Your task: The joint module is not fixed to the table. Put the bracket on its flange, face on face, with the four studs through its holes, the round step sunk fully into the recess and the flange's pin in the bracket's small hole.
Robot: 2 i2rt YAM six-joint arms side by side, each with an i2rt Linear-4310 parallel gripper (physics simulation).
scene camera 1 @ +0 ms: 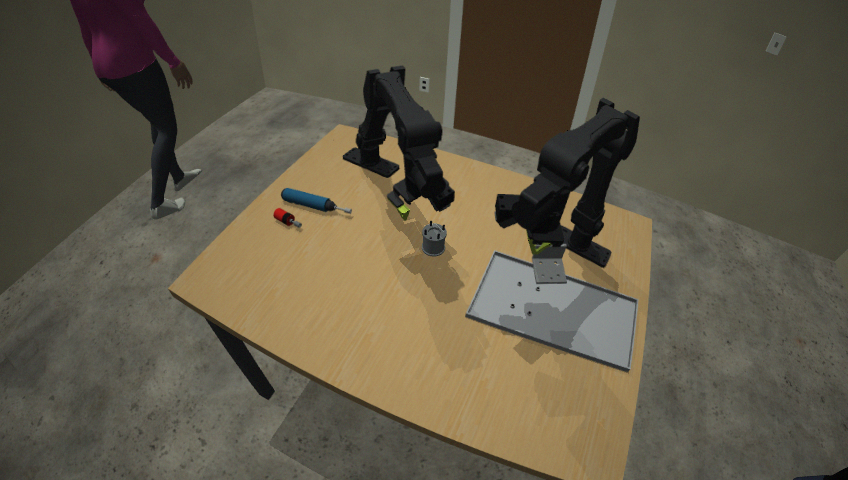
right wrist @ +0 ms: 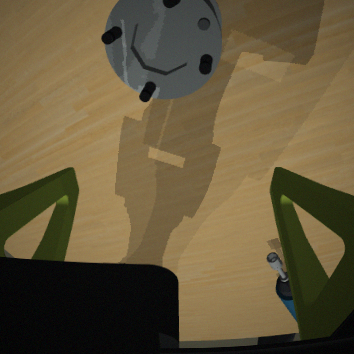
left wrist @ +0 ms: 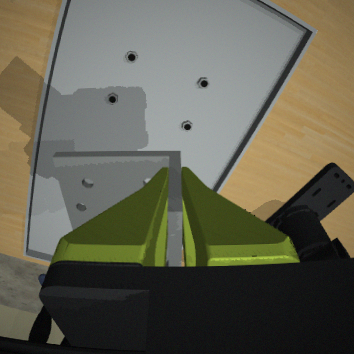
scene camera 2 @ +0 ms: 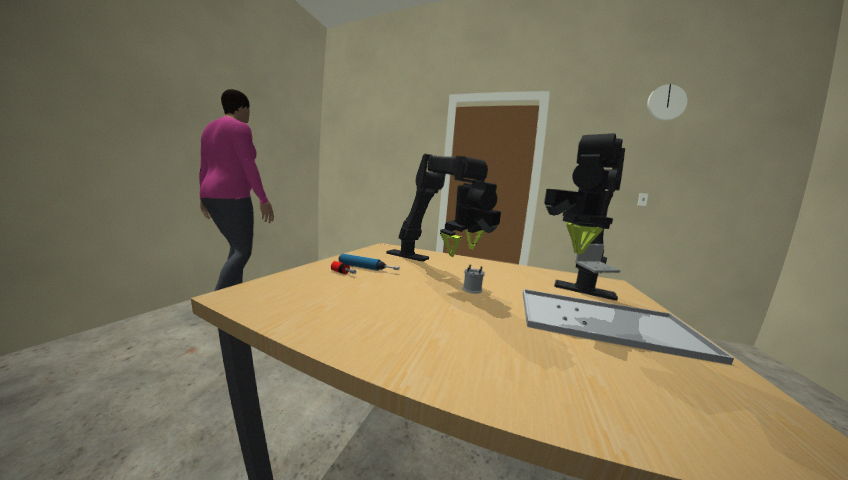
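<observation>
The grey joint module stands upright on the table, flange up, with black studs and a small pin or hole mark on its face. My left gripper is shut on the upright wall of the grey L-shaped bracket. The bracket's holed plate lies roughly level, in the air over the back part of the tray. My right gripper is open and empty, above the table behind the module. In the right wrist view the module lies ahead of the fingertips.
A grey tray at the right holds several small nuts. A blue tool and a shorter red tool lie at the left of the table. A person is beyond the table's left side.
</observation>
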